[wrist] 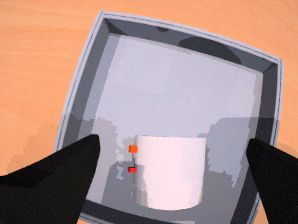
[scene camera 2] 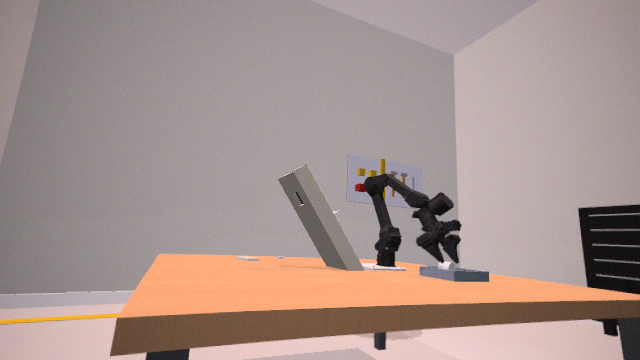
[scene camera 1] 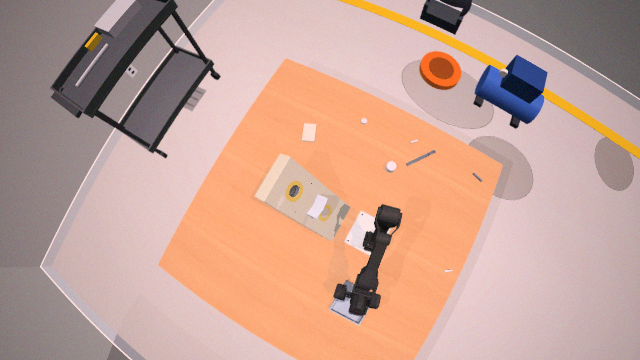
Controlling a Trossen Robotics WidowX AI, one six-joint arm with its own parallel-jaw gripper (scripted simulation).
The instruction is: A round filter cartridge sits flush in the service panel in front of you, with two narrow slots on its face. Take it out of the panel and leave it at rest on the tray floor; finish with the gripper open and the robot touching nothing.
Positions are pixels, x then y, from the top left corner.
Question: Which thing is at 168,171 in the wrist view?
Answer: A round filter cartridge.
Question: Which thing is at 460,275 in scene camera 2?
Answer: A grey tray.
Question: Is the gripper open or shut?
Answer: Open.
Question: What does the gripper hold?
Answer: Nothing.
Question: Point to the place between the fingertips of the gripper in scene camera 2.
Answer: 450,263
